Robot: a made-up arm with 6 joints.
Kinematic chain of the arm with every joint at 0, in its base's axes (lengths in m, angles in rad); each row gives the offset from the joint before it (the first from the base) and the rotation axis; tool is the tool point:
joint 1: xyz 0 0 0.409 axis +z
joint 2: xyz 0 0 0 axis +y
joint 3: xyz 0 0 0.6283 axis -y
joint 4: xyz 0 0 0 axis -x
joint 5: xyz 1.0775 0 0 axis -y
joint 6: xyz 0 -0.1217 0 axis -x
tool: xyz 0 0 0
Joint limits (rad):
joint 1: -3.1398..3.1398
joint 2: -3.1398..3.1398
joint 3: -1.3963..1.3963
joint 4: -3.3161..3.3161
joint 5: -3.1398..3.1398
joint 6: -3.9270..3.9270
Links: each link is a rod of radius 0.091 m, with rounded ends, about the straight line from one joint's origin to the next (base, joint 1, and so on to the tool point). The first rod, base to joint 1, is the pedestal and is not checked.
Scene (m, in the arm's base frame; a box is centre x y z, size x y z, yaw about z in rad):
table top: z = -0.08
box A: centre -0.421 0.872 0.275 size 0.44 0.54 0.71 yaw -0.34
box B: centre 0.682 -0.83 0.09 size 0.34 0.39 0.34 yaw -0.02
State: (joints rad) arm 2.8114 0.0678 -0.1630 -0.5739 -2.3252 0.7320
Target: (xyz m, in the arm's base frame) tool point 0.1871 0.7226 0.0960
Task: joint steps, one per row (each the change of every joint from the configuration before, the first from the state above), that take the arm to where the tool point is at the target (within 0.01 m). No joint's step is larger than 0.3 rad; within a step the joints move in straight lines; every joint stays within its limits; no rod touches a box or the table.
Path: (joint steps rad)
1: -0.2457 0.0433 0.0606 0.0655 0.0206 0.0708
2: -0.2456 0.0432 0.0606 0.0655 0.0206 0.0707
3: -0.2457 0.0433 0.0606 0.0656 0.0207 0.0708
4: -0.2457 0.0432 0.0606 0.0655 0.0206 0.0707
5: -0.2457 0.0433 0.0606 0.0655 0.0206 0.0708
6: -0.0411 -0.0029 -0.2751 -0.0906 -0.0344 -0.1180
7: -0.0412 -0.0028 -0.2750 -0.0905 -0.0343 -0.1179
8: -0.0411 -0.0029 -0.2751 -0.0906 -0.0344 -0.1179

